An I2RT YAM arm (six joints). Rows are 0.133 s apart.
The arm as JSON. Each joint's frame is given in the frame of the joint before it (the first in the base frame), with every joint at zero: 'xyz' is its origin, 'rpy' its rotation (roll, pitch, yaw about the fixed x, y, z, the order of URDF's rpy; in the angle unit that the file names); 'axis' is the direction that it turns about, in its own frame. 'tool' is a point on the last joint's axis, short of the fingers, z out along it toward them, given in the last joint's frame.
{
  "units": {
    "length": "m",
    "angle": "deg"
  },
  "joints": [
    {
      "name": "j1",
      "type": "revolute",
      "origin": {
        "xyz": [
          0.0,
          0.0,
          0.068
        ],
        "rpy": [
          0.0,
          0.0,
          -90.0
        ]
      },
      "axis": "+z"
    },
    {
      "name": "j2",
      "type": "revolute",
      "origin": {
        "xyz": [
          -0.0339,
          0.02,
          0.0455
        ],
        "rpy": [
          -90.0,
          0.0,
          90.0
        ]
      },
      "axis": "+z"
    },
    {
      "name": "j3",
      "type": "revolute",
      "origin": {
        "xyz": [
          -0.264,
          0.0,
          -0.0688
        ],
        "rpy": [
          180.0,
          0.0,
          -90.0
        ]
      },
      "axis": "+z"
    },
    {
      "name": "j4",
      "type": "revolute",
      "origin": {
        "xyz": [
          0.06,
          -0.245,
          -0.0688
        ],
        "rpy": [
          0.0,
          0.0,
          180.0
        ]
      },
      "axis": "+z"
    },
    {
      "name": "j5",
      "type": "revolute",
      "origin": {
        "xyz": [
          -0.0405,
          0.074,
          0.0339
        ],
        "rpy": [
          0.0,
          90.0,
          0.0
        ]
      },
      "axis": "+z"
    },
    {
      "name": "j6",
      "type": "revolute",
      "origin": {
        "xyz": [
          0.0,
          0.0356,
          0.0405
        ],
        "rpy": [
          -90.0,
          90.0,
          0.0
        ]
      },
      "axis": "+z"
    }
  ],
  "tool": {
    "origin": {
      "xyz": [
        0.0,
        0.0,
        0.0
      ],
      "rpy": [
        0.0,
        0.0,
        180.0
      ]
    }
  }
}
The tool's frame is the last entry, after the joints.
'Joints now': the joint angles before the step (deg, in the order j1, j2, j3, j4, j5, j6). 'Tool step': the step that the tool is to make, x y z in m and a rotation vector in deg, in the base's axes. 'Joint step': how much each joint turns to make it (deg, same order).
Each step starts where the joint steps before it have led.
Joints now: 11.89 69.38 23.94 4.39 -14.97 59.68
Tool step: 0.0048 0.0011 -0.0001 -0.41 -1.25 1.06
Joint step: -0.04 1.43 0.48 1.76 -0.41 -1.26
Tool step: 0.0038 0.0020 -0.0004 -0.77 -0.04 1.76
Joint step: 0.19 1.38 0.93 -0.12 -0.70 -1.66
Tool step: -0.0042 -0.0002 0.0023 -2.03 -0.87 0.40
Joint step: 0.38 -1.69 -0.35 -1.38 1.40 -1.71
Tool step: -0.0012 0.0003 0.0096 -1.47 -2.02 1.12
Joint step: 0.22 -2.13 0.88 -1.88 0.52 -2.08
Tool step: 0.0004 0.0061 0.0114 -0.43 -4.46 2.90
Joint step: 1.42 -1.59 0.62 1.51 -0.28 -2.11
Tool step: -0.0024 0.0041 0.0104 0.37 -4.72 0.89
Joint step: 1.26 -2.30 -0.36 2.60 0.77 -0.51
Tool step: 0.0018 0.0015 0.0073 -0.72 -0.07 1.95
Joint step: 0.06 -0.21 1.89 -2.63 -1.24 -1.65
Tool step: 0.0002 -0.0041 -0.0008 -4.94 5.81 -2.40
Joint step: -0.48 0.74 2.98 -9.50 3.45 -1.56
